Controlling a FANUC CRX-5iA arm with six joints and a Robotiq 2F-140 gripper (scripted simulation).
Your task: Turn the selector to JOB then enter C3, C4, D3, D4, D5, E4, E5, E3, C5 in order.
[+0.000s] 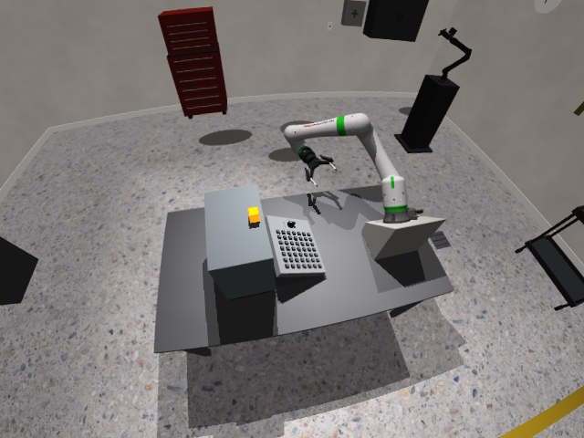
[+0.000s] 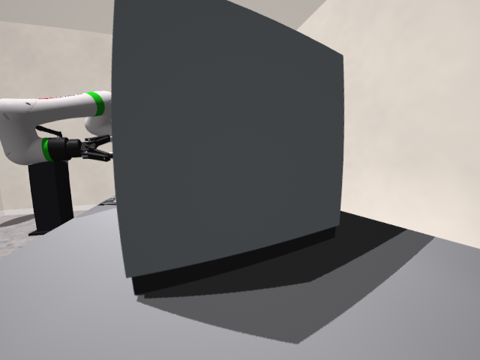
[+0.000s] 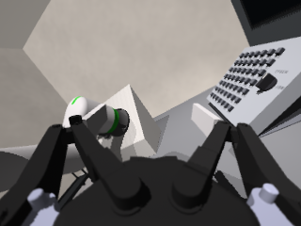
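Right now the key is 230 mm ahead of my hand, 400 mm to the left of it and 140 mm below it. From my hand the other things lie so: white keypad panel: 260 mm ahead, 320 mm to the left, 180 mm below; then black selector knob: 240 mm ahead, 210 mm to the left, 130 mm below.
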